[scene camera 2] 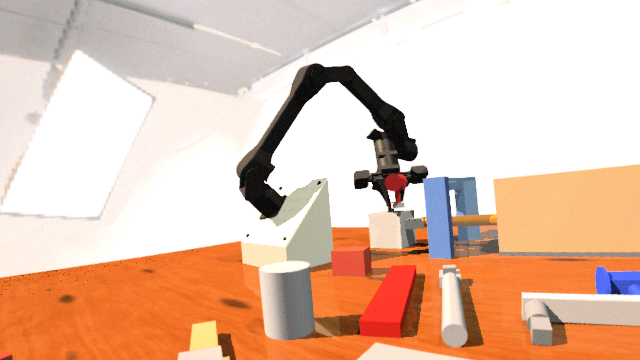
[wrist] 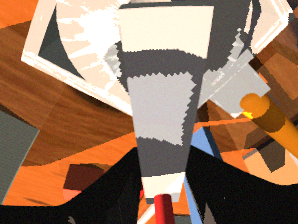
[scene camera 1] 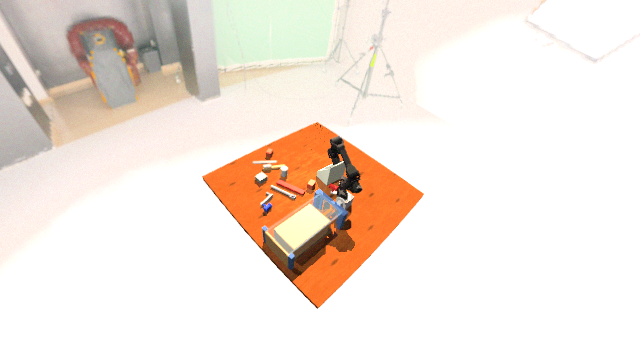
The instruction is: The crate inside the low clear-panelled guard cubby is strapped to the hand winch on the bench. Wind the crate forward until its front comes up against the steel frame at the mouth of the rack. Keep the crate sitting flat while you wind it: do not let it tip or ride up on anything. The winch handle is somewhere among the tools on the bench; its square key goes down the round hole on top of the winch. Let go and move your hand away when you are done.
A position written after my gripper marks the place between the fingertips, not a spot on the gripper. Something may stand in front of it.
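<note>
Scene camera 2 shows my gripper (scene camera 2: 395, 208), a red cube (scene camera 2: 355, 261), a red bar (scene camera 2: 385, 316) and a frame (scene camera 2: 429, 200). Visible in the wrist view: a winch (wrist: 85, 51), together with my gripper (wrist: 160, 152).
</note>
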